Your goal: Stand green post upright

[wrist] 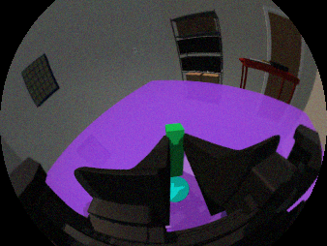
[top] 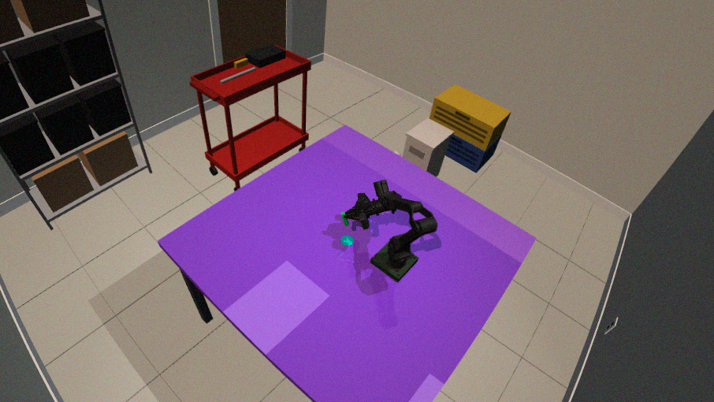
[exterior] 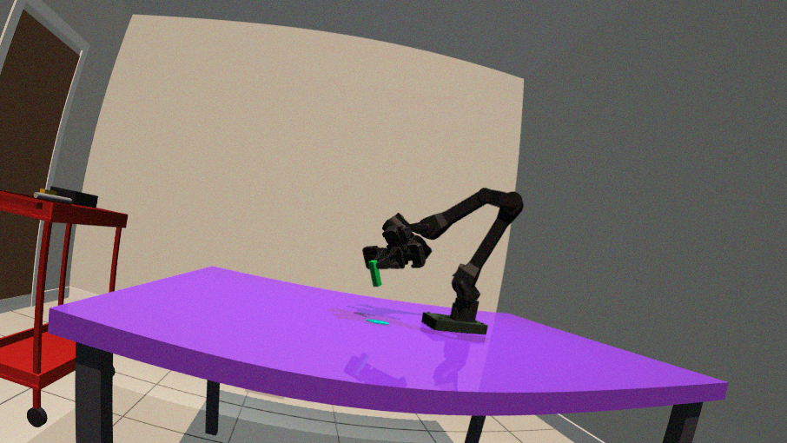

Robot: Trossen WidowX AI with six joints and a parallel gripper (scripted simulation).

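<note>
Right now the cyan circle is 30 mm behind my gripper tip and 140 mm below it. Round my gripper tip: green post: 10 mm behind, 20 mm below.
</note>
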